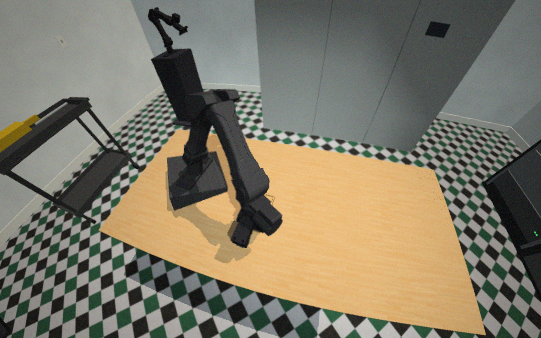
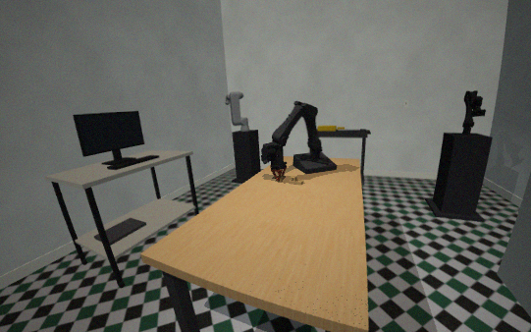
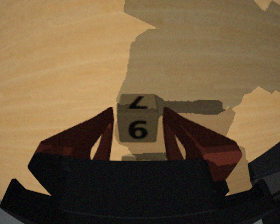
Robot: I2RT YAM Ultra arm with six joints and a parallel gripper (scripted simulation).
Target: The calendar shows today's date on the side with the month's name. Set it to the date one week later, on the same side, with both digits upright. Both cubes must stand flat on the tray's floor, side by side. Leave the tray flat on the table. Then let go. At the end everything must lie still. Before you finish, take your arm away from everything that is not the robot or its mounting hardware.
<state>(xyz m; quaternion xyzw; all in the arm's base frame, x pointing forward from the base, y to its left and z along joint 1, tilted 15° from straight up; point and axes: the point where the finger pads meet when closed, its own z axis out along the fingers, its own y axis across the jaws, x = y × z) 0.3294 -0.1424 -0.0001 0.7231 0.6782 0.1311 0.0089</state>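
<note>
Right now my hand is right at the wooden cube. The rest, counted from my hand: wooden tray (110 mm to the left, 10 mm below).
</note>
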